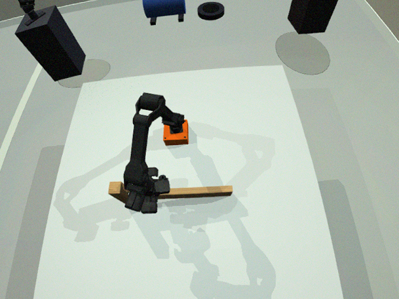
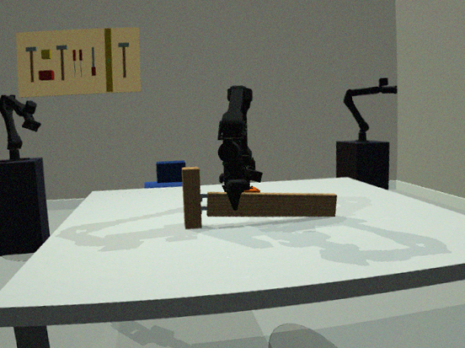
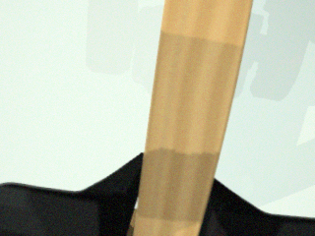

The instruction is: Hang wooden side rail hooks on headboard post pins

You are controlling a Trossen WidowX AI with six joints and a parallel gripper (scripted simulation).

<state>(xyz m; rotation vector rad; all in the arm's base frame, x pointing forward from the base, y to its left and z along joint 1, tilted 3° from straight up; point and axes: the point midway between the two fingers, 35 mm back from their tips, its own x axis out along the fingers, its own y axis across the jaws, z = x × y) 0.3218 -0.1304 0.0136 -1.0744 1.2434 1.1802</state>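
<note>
My gripper tip is now 1 cm past the headboard post, 13 cm to the left of it and 4 cm below it.
</note>
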